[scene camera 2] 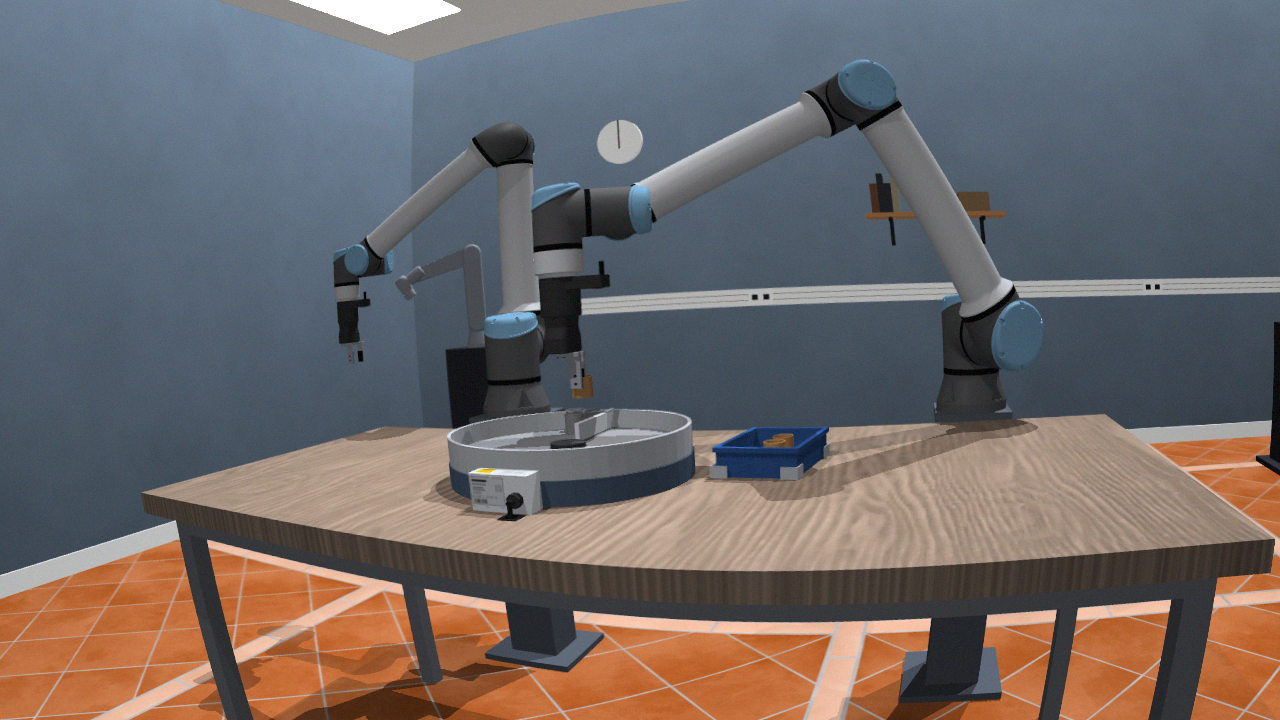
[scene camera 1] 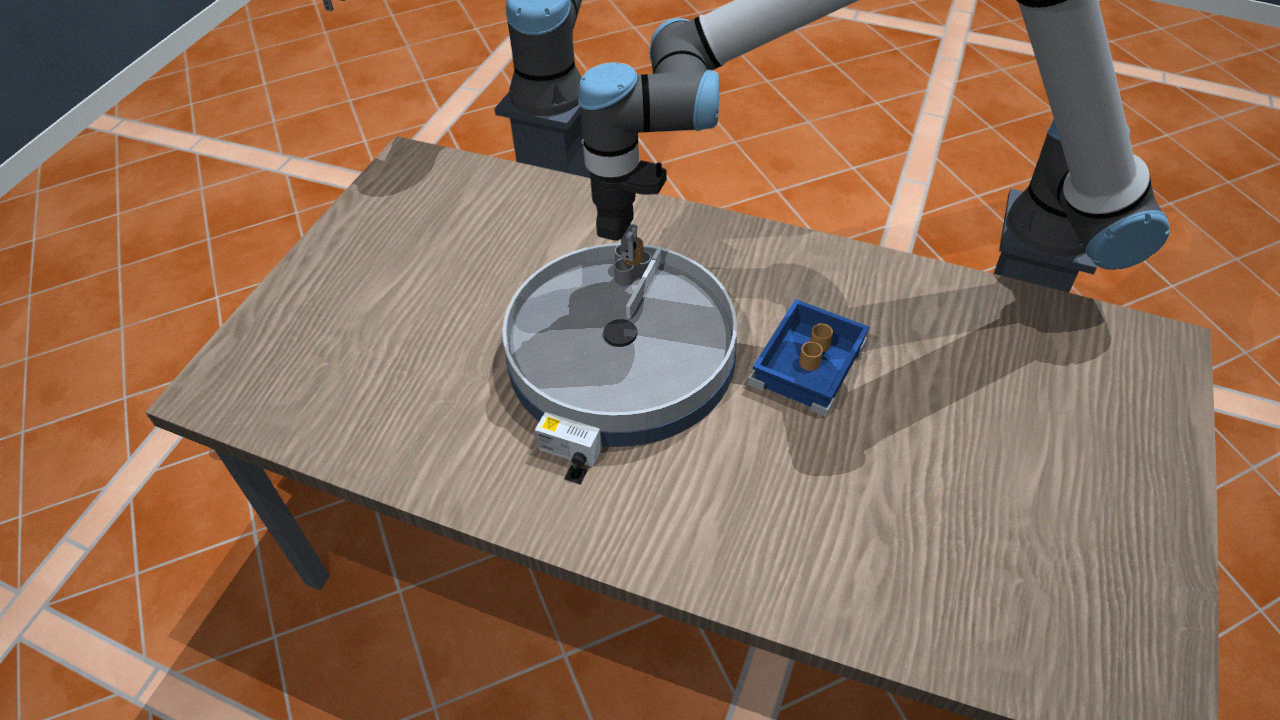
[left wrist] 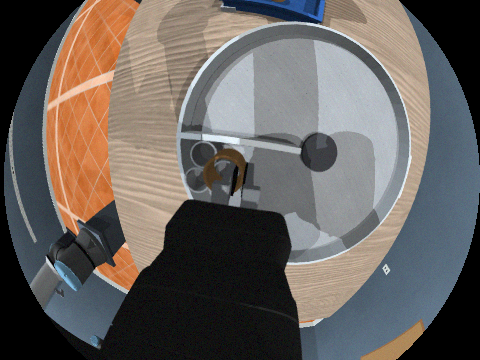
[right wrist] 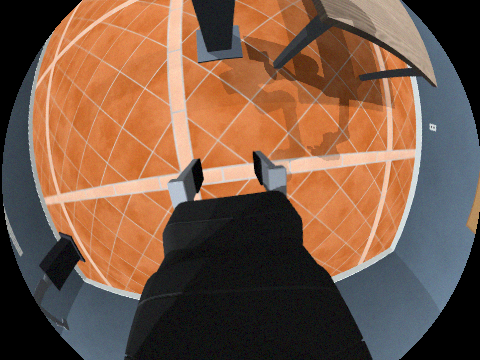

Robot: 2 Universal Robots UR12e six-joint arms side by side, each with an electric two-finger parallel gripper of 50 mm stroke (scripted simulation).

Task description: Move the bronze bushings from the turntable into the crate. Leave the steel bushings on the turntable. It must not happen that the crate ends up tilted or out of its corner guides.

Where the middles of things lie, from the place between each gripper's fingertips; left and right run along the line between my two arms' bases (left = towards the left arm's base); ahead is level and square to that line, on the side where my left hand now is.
Right now my left hand [scene camera 2: 578,388] is 1 cm past the blue crate [scene camera 1: 778,366], 36 cm to the right of it and 13 cm above it.
